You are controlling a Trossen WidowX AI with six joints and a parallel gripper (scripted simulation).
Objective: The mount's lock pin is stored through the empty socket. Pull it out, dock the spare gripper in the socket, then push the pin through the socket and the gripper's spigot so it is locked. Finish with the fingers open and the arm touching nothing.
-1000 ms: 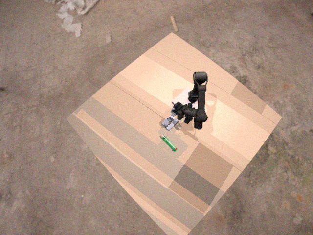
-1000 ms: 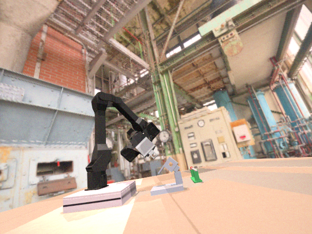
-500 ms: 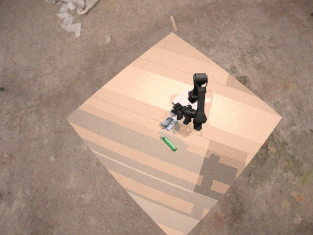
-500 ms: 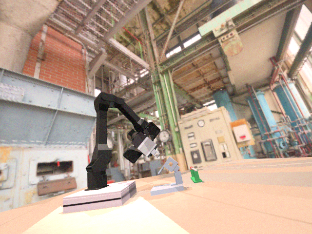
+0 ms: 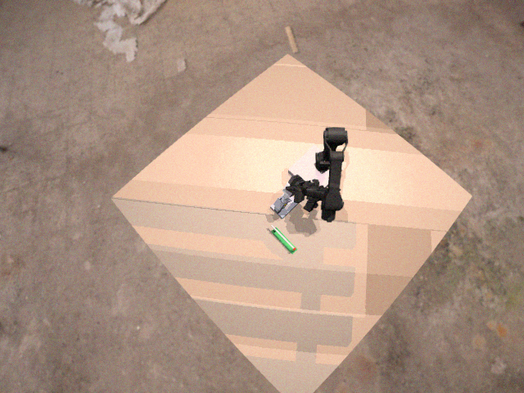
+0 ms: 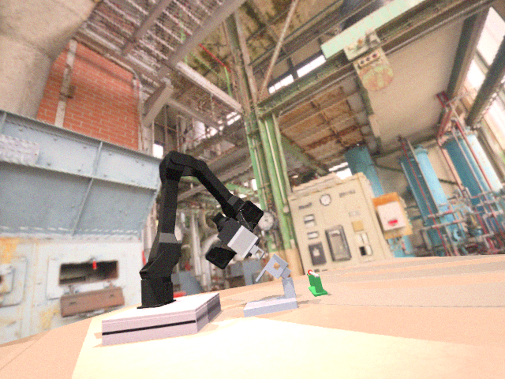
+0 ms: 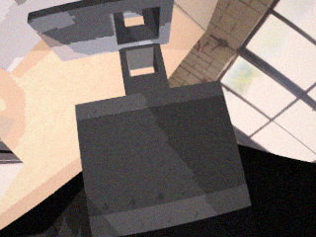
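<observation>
Now: gripper tip 13 cm short of the green upright bracket, 16 cm to the right of it and 13 cm above it. From my gripper tip the other things lie so: spare gripper 1 cm to the left; mount socket 5 cm ahead, 3 cm to the left, 10 cm below.
</observation>
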